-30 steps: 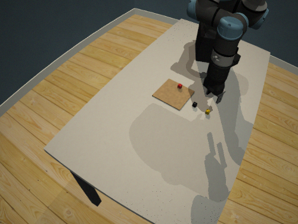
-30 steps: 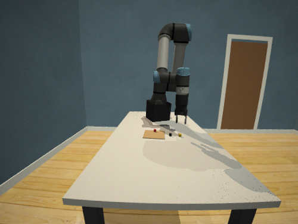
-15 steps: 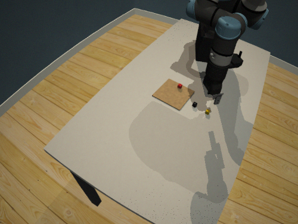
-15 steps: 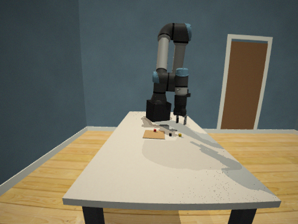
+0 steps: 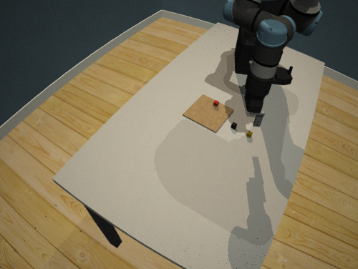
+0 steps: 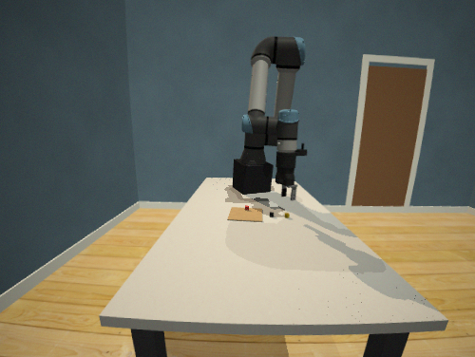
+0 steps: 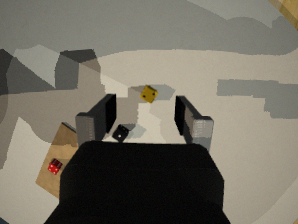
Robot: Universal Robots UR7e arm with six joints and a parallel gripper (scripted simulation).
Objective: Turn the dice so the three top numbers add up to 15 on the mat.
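The yellow die is 90 mm below my hand. The rest, counted from my hand: black die: 60 mm to the right, 90 mm below; red die: 60 mm behind, 170 mm to the right, 90 mm below; brown mat: 20 mm behind, 170 mm to the right, 100 mm below.
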